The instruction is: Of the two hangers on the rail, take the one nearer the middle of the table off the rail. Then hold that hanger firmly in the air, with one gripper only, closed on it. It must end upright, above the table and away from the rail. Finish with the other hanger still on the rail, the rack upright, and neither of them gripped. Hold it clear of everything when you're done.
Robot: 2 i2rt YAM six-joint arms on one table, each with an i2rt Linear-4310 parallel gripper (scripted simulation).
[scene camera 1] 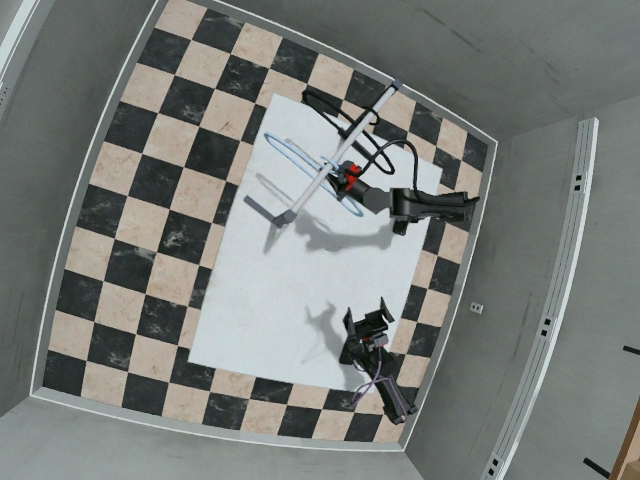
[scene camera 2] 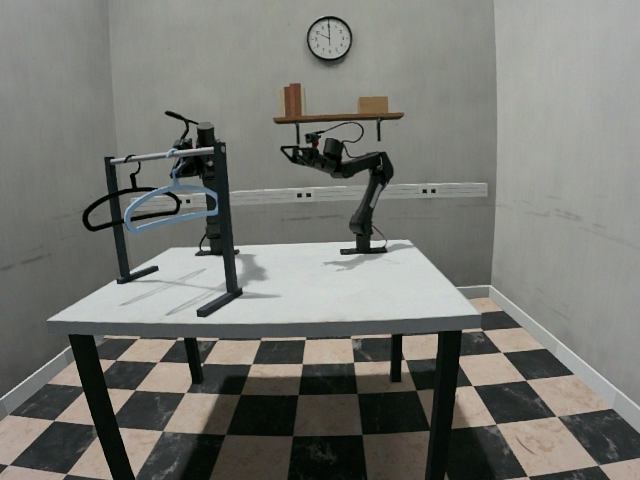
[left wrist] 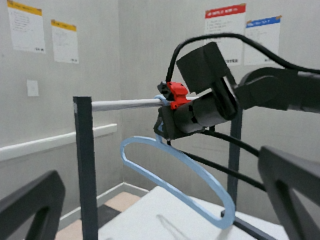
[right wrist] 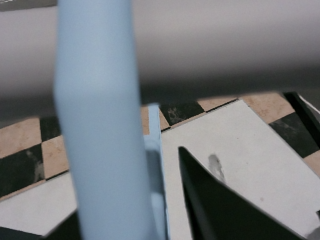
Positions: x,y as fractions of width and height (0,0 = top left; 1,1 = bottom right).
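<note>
Grey rail (scene camera 2: 0.34,0.31). My right gripper (right wrist: 0.50,0.66), visible too at (left wrist: 0.49,0.54). My left gripper (left wrist: 0.50,0.70).
</note>
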